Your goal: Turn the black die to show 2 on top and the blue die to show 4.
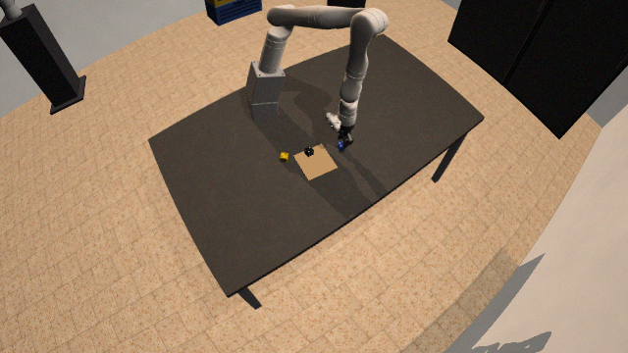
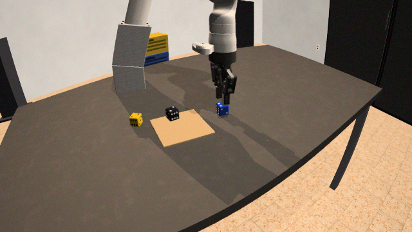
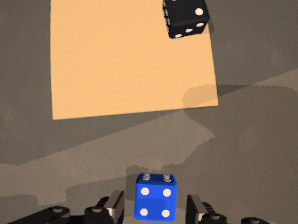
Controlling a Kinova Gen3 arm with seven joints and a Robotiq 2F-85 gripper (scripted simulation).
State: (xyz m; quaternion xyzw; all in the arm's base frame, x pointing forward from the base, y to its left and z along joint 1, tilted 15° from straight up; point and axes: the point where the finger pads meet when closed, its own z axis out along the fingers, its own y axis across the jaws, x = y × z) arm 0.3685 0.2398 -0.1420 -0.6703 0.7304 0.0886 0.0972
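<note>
The blue die is 4 cm below my hand. Round my hand: yellow die 25 cm to the right, 5 cm behind, 4 cm below; then tan mat 14 cm to the right, 5 cm below, 2 cm ahead; then black die 14 cm to the right, 4 cm below, 3 cm behind.
</note>
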